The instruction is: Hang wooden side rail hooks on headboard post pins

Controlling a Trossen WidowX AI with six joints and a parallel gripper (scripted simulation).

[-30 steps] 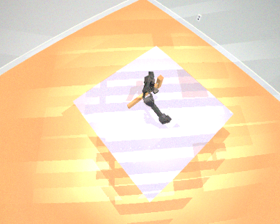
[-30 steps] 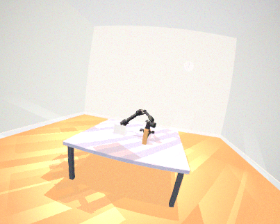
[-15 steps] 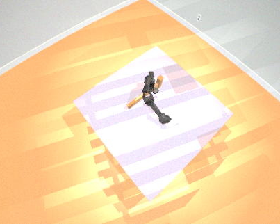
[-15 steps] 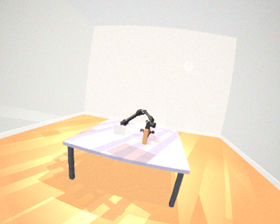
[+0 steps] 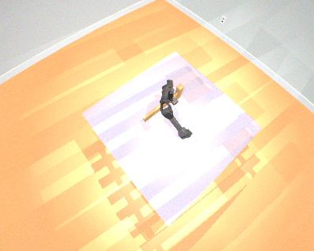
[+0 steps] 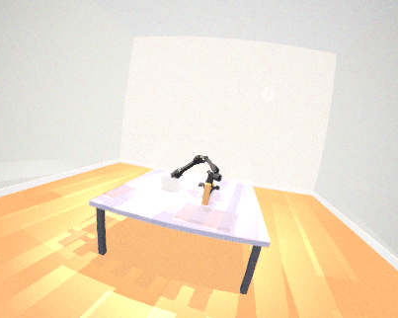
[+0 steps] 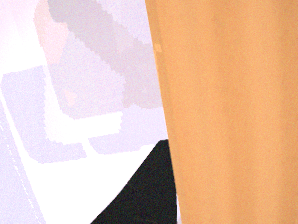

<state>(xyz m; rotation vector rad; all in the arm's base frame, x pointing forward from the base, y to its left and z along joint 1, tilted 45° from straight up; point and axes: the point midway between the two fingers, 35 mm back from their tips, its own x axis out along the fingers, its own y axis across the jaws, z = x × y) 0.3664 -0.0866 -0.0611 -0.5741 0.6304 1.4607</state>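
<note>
Right now the wooden headboard post is 12 cm to the right of my gripper tip and 4 cm above it.
</note>
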